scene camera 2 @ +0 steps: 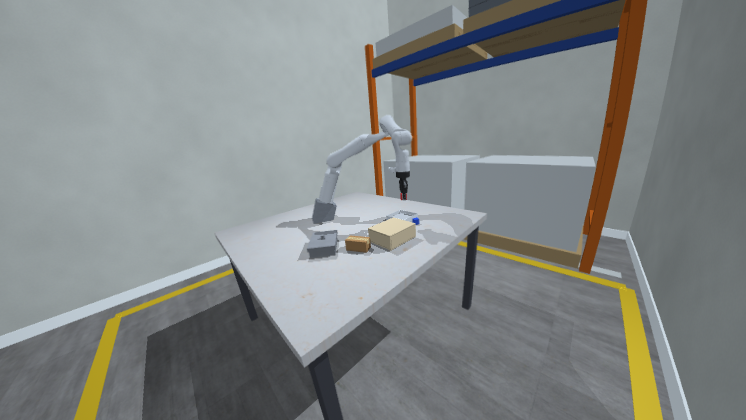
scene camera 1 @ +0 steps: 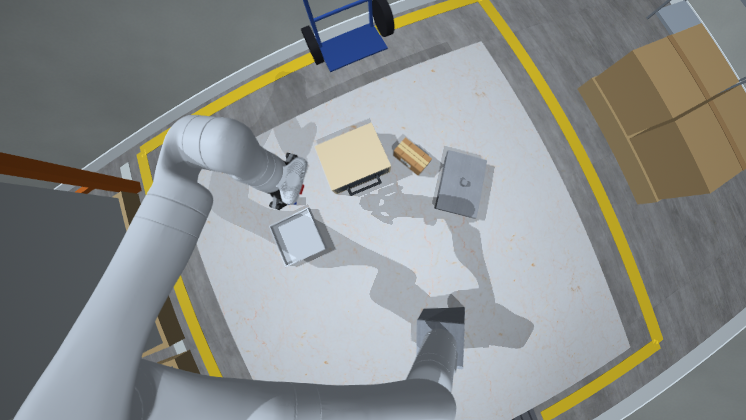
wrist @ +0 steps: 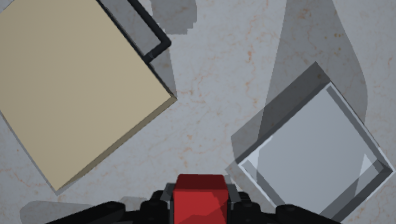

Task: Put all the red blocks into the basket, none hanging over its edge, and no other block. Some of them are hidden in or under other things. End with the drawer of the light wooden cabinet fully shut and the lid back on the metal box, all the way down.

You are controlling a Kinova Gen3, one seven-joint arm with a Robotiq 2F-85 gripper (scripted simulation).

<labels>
light wooden cabinet: scene camera 2; scene camera 1 353,158; wrist
same spot on light wooden cabinet: (wrist: pixel 82 88) = (scene camera 2: pixel 394 223)
</labels>
